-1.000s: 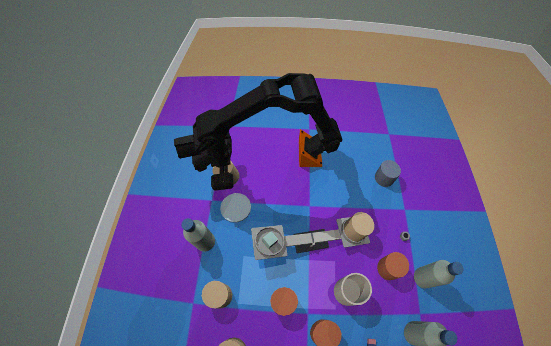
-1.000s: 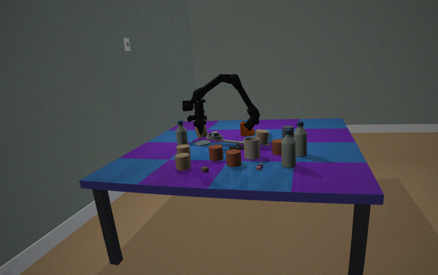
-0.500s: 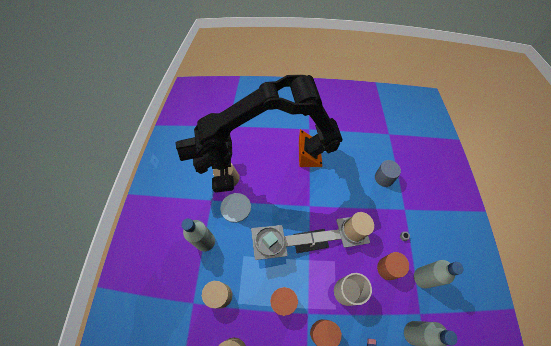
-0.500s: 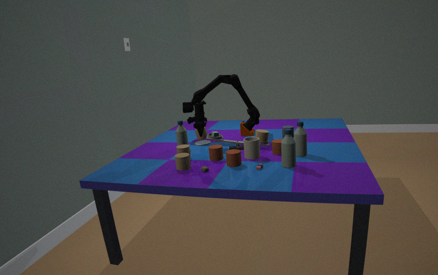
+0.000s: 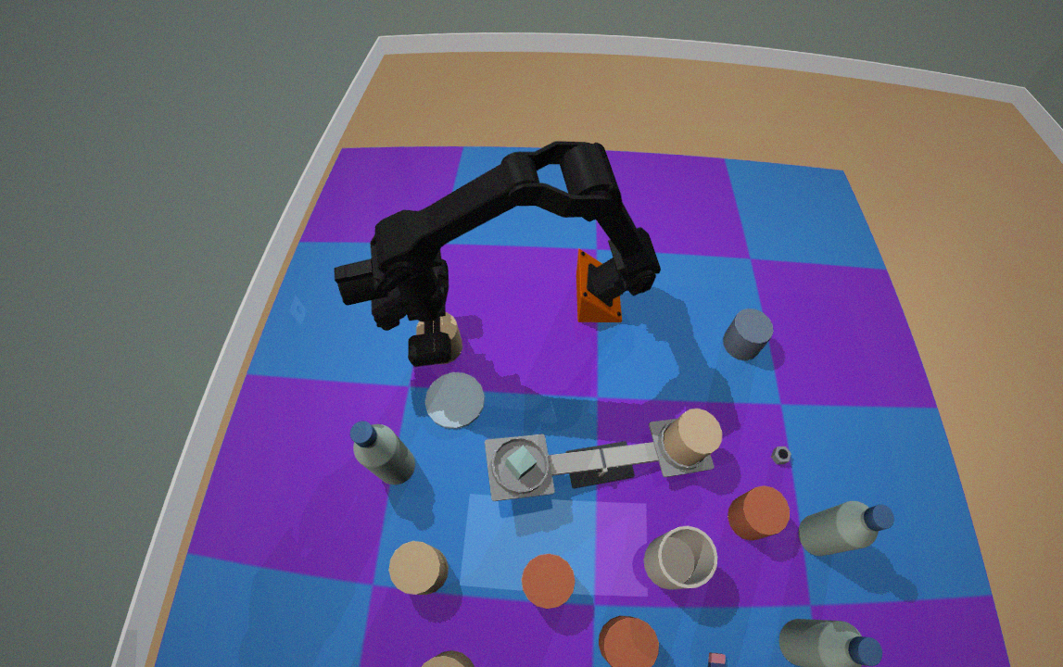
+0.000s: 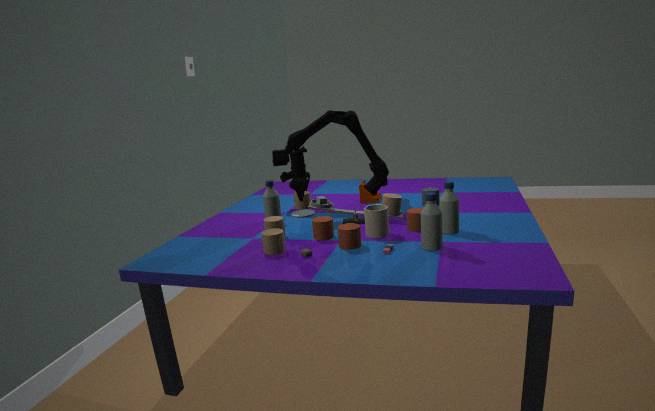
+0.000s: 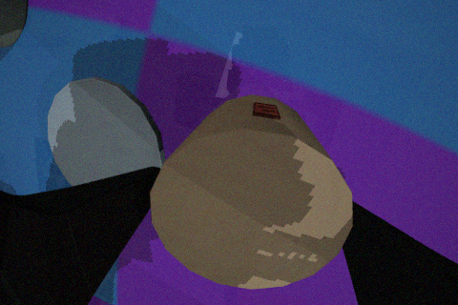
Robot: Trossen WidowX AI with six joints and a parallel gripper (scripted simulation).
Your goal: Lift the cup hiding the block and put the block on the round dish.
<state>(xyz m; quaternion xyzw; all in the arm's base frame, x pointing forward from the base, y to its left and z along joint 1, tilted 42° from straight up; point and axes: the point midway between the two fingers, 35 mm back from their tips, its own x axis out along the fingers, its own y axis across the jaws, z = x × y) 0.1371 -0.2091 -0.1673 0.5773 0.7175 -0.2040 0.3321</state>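
The pale green block lies 210 mm ahead of my gripper tip, 170 mm to the left of it and 50 mm above it. Round my gripper tip: nut 140 mm ahead, 590 mm to the left, 30 mm below; round dish 100 mm ahead, 40 mm to the left, 40 mm below; grey cylinder 60 mm behind, 550 mm to the left.
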